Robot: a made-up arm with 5 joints. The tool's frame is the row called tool.
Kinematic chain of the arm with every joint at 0, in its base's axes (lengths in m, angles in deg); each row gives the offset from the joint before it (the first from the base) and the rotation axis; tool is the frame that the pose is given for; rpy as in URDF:
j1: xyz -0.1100 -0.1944 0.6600 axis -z
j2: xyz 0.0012 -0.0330 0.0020 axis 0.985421 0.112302 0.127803
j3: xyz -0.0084 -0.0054 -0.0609 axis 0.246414 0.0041 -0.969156
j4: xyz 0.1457 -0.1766 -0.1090 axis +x
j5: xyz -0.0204 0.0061 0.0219 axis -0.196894 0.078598 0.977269
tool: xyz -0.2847 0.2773 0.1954 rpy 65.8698 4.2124 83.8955
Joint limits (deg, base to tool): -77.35..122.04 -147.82..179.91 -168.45..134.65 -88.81..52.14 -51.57..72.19
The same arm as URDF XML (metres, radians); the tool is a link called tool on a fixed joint. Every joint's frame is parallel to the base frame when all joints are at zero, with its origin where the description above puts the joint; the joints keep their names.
<robot name="arm">
<joint name="j1" type="revolute"><parent link="base"/><child link="link1"/><origin xyz="-0.11 -0.1944 0.66" rpy="0 0 0"/><axis xyz="0 0 -1"/><limit lower="-1.35" upper="2.13"/></joint>
<joint name="j2" type="revolute"><parent link="link1"/><child link="link2"/><origin xyz="0.0012 -0.033 0.002" rpy="0 0 0"/><axis xyz="0.985421 0.112302 0.127803"/><limit lower="-2.5799" upper="3.14"/></joint>
<joint name="j3" type="revolute"><parent link="link2"/><child link="link3"/><origin xyz="-0.0084 -0.0054 -0.0609" rpy="0 0 0"/><axis xyz="0.24639 0.0041 -0.969162"/><limit lower="-2.94" upper="2.3501"/></joint>
<joint name="j4" type="revolute"><parent link="link3"/><child link="link4"/><origin xyz="0.1457 -0.1766 -0.109" rpy="0 0 0"/><axis xyz="1 0 0"/><limit lower="-1.55" upper="0.91"/></joint>
<joint name="j5" type="revolute"><parent link="link4"/><child link="link5"/><origin xyz="-0.0204 0.0061 0.0219" rpy="0 0 0"/><axis xyz="-0.196894 0.078598 0.977269"/><limit lower="-0.9001" upper="1.26"/></joint>
<joint name="tool_fixed" type="fixed"><parent link="link5"/><child link="tool"/><origin xyz="-0.2847 0.2773 0.1954" rpy="1.1496 0.0735 1.4643"/></joint>
<link name="base"/>
<link name="link1"/>
<link name="link2"/>
<link name="link3"/>
<link name="link4"/>
<link name="link5"/>
<link name="tool"/>
</robot>

